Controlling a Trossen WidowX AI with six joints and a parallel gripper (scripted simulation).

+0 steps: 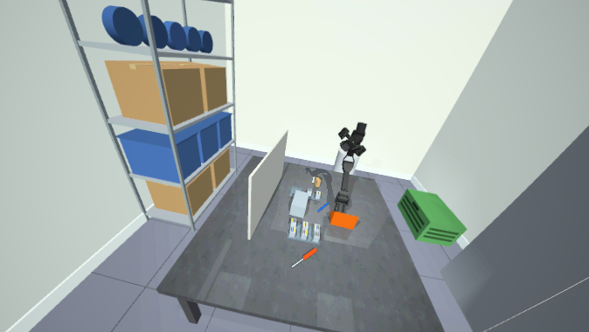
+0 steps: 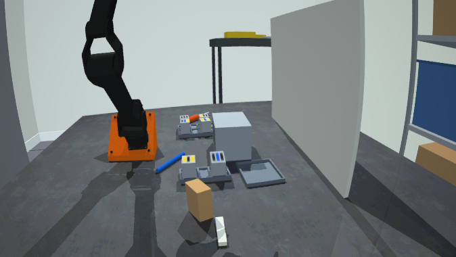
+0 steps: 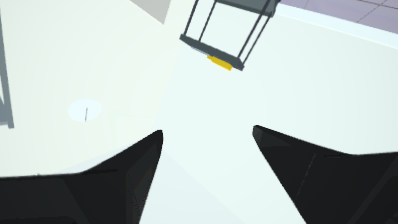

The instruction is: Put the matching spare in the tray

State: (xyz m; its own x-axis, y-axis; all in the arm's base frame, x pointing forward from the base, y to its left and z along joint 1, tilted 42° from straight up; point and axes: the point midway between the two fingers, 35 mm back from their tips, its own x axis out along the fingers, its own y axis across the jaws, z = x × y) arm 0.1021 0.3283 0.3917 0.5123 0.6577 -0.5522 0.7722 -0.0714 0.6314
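The grey spare is 200 mm ahead of my gripper tip, 160 mm to the left of it and 520 mm below it. From my gripper tip the other things lie so: tall white panel 410 mm ahead, 20 mm to the right, 340 mm below; grey mounted unit 180 mm ahead, 510 mm below; blue pen 80 mm to the right, 560 mm below.
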